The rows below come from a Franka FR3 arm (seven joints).
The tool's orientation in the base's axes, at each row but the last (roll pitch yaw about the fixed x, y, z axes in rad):
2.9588 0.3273 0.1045
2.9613 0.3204 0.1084
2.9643 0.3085 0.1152
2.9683 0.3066 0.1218
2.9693 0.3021 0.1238
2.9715 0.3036 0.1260
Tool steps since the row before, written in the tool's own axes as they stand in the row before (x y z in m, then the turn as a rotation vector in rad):
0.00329 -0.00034 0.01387 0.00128 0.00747 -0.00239
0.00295 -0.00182 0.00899 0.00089 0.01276 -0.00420
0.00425 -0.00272 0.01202 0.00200 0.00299 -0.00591
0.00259 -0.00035 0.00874 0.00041 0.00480 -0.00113
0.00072 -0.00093 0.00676 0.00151 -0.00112 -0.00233
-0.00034 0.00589 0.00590 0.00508 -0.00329 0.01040
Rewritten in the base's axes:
-0.00105 -0.00231 -0.01403 0.00311 -0.00662 0.00310
-0.00011 0.00017 -0.00963 0.00413 -0.01142 0.00581
0.00025 0.00059 -0.01302 0.00403 -0.00145 0.00544
-0.00001 -0.00117 -0.00905 0.00152 -0.00438 0.00173
-0.00130 -0.00041 -0.00672 0.00187 0.00175 0.00156
-0.00090 -0.00697 -0.00450 0.00142 0.00167 -0.01183

